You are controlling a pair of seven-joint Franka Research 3 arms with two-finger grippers.
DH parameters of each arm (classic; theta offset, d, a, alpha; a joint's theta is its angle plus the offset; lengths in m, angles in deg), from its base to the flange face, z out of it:
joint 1: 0 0.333 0 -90
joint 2: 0 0 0 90
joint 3: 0 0.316 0.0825 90
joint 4: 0 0 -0.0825 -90
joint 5: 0 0.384 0 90
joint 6: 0 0 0.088 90
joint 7: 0 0.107 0 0
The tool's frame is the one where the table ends.
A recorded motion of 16 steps. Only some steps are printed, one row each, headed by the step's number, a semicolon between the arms.
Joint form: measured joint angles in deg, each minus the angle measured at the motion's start. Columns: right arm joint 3, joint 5, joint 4, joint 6, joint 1, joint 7, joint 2; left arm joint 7, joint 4, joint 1, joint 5, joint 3, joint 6, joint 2.
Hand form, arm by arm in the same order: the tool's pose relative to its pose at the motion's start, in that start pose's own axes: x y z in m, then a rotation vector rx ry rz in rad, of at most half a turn. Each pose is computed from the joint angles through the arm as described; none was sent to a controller.
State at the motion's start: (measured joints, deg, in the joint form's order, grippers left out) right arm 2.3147 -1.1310 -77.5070 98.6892 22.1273 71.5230 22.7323; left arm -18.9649 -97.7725 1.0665 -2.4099 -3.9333 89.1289 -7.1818
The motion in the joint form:
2: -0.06 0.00 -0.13 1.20 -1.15 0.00 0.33; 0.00 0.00 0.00 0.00 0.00 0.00 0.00
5: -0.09 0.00 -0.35 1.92 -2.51 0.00 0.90; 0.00 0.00 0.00 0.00 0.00 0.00 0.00
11: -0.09 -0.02 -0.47 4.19 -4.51 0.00 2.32; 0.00 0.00 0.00 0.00 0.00 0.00 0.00
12: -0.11 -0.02 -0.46 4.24 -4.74 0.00 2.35; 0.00 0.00 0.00 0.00 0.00 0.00 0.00
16: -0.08 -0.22 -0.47 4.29 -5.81 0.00 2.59; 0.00 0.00 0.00 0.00 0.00 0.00 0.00
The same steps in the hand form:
2: 0.0144 0.0019 0.0032 0.0122 0.0038 0.0210; 0.0000 0.0000 0.0000 0.0000 0.0000 0.0000
5: 0.0307 0.0052 0.0107 0.0112 0.0027 0.0451; 0.0000 0.0000 0.0000 0.0000 0.0000 0.0000
11: 0.0558 0.0070 0.0252 0.0235 0.0059 0.0798; 0.0000 0.0000 0.0000 0.0000 0.0000 0.0000
12: 0.0586 0.0080 0.0254 0.0239 0.0061 0.0841; 0.0000 0.0000 0.0000 0.0000 0.0000 0.0000
16: 0.0706 0.0126 0.0283 0.0196 0.0074 0.1015; 0.0000 0.0000 0.0000 0.0000 0.0000 0.0000

